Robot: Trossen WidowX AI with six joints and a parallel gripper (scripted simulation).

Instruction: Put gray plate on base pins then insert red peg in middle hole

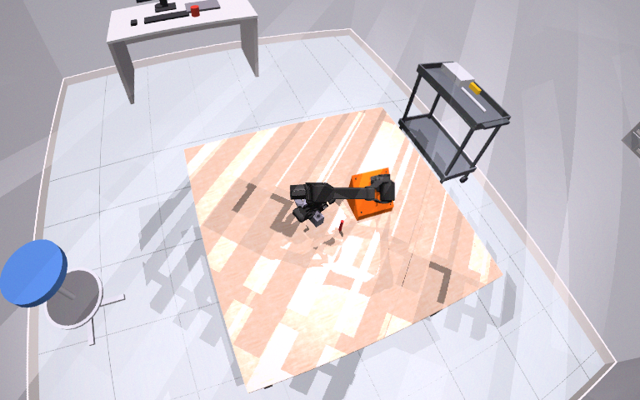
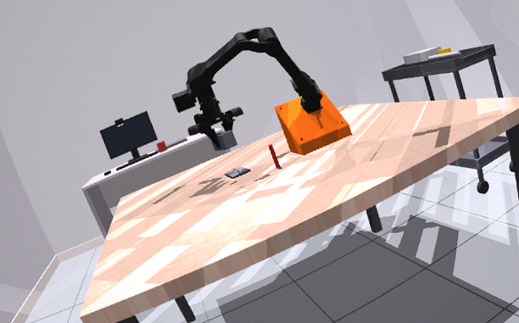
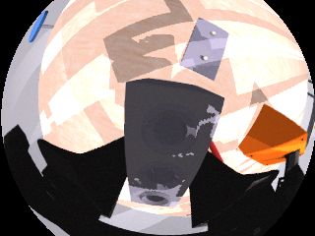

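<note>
Right now the dark base is 140 mm to the right of my gripper tip, 120 mm below it and 20 mm behind it. From my gripper tip the other things lie so: gray plate: 30 mm above; red peg: 130 mm behind, 90 mm below, 40 mm to the left.
</note>
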